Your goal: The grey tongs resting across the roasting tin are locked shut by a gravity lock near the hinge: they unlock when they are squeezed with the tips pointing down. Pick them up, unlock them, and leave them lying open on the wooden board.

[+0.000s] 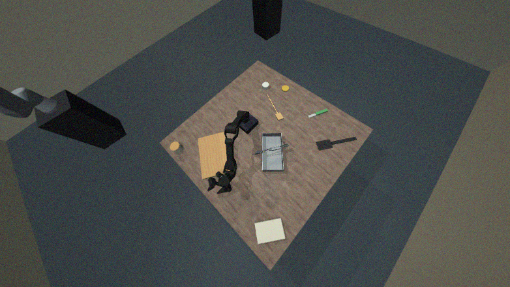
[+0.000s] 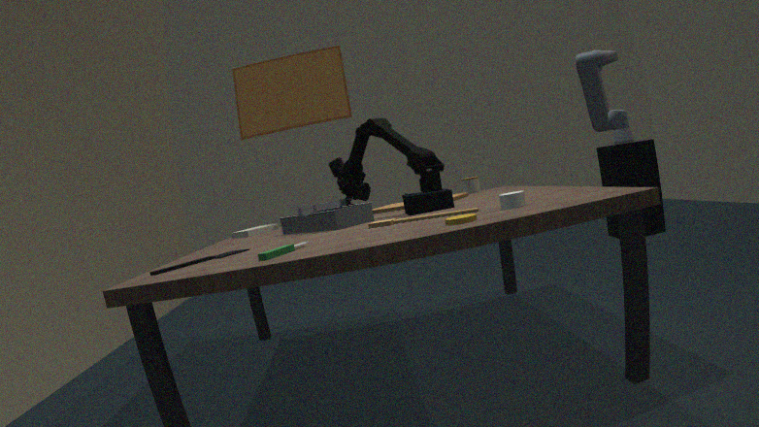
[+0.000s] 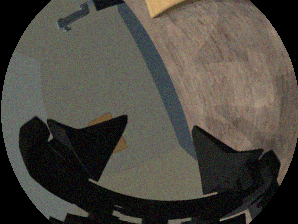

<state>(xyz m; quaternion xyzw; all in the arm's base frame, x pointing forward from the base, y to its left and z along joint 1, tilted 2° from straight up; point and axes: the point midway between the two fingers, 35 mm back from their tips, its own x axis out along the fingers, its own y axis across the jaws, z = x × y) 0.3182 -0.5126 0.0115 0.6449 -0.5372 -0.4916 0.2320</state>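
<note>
Now: gripper tip 53 cm to the right of the roasting tin, 5 cm short of it and 4 cm above it. From my gripper tip the other things lie so: white pad: 44 cm ahead, 15 cm to the left, 6 cm below; then jar: 51 cm behind, 5 cm to the right, 4 cm below; then wooden board: 26 cm behind, 16 cm to the left, 6 cm below.
</note>
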